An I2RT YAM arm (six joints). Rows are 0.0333 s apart.
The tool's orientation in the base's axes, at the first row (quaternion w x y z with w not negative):
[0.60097 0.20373 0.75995 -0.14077]
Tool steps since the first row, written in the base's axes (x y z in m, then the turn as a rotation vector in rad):
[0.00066 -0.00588 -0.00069 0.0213 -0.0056 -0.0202]
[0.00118 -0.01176 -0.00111 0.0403 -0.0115 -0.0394]
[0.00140 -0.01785 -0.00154 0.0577 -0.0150 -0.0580]
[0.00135 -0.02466 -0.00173 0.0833 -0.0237 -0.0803]
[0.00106 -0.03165 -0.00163 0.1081 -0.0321 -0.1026]
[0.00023 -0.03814 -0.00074 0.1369 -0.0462 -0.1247]
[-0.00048 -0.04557 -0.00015 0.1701 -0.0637 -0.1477]
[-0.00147 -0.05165 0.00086 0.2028 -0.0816 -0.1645]
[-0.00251 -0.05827 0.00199 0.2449 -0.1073 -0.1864]
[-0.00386 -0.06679 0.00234 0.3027 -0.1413 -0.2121]
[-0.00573 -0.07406 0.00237 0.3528 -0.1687 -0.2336]
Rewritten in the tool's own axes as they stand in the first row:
[-0.00028 -0.00486 0.00343 0.0147 0.0047 0.0256]
[-0.00080 -0.00979 0.00667 0.0288 0.0080 0.0492]
[-0.00128 -0.01504 0.00976 0.0430 0.0127 0.0701]
[-0.00205 -0.02104 0.01288 0.0584 0.0166 0.1013]
[-0.00307 -0.02731 0.01582 0.0740 0.0204 0.1317]
[-0.00468 -0.03338 0.01787 0.0879 0.0212 0.1681]
[-0.00616 -0.04022 0.02053 0.1013 0.0210 0.2100]
[-0.00780 -0.04599 0.02224 0.1088 0.0204 0.2502]
[-0.00963 -0.05226 0.02411 0.1182 0.0174 0.3032]
[-0.01090 -0.06037 0.02678 0.1271 0.0144 0.3744]
[-0.01159 -0.06765 0.02851 0.1344 0.0137 0.4350]

